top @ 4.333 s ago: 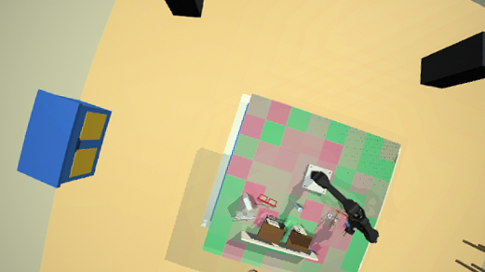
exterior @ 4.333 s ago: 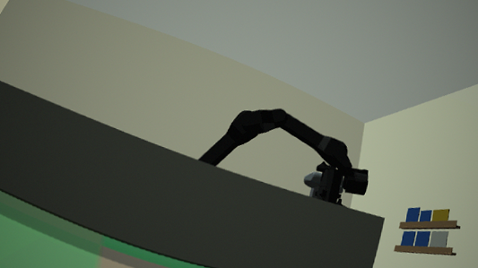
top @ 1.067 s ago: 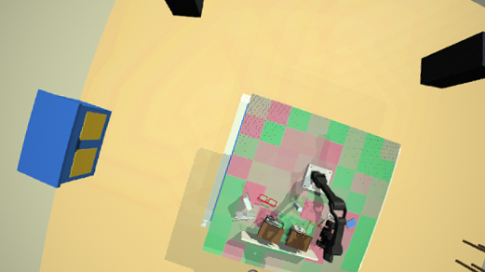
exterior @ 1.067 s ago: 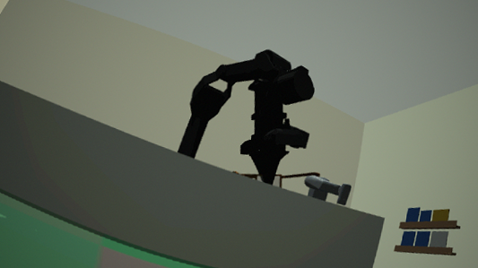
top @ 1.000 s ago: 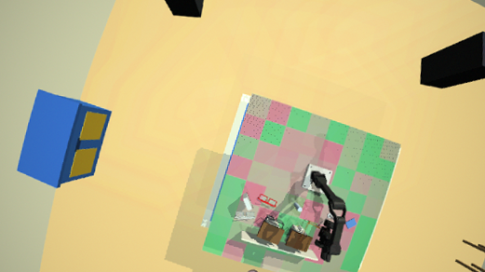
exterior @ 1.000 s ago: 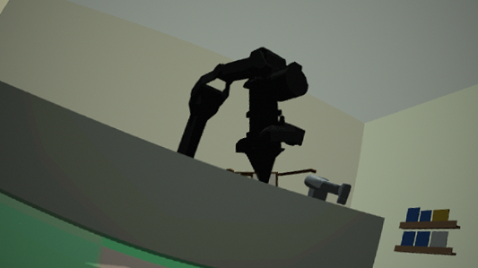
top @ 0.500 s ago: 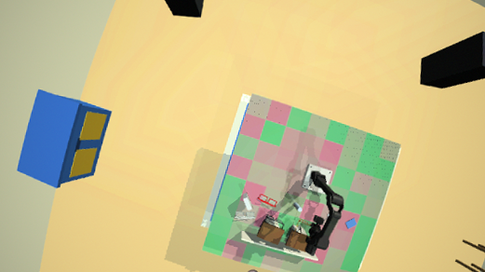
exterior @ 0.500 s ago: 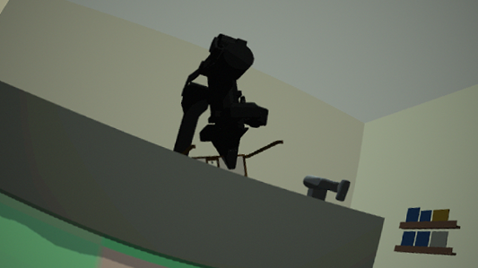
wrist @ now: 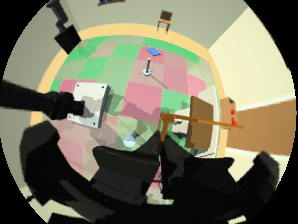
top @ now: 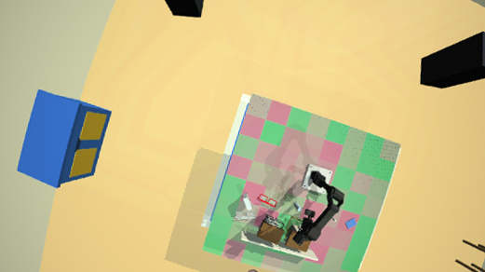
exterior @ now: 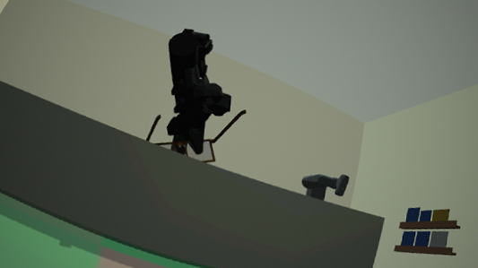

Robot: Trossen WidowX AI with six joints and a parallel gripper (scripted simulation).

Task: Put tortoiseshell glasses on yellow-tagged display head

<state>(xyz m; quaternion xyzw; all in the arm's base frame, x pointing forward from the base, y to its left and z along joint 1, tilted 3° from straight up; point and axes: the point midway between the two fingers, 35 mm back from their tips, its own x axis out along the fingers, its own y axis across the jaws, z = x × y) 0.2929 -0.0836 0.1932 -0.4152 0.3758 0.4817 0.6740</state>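
The display head is 160 mm ahead of my gripper tip, 120 mm below it and 10 mm to the left of it. The rest, counted from my gripper tip: blue block: 450 mm to the left, 180 mm below, 60 mm ahead; then white base: 260 mm ahead, 130 mm to the right, 120 mm below.
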